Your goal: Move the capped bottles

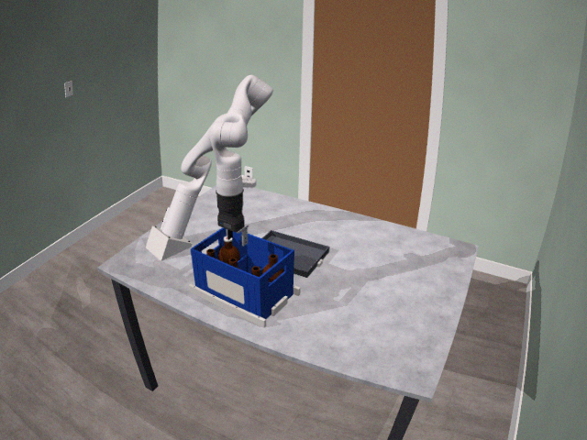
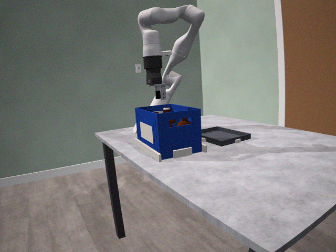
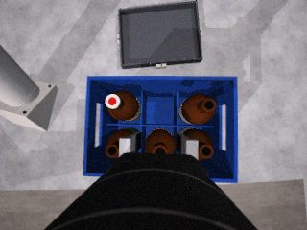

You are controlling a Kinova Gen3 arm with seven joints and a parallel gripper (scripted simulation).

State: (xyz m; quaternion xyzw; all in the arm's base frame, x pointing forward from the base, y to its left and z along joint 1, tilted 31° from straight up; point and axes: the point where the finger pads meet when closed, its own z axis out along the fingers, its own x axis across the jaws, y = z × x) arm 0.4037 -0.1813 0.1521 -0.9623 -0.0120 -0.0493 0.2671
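Now: the brown capped bottle 14 cm below my hand, 9 cm behind it and 6 cm to the left of it. From my hand the other things lie so: open bottle 14 cm below, 3 cm to the right; then blue crate 15 cm below, 2 cm to the left; then dark tray 30 cm to the left, 22 cm below, 2 cm behind.
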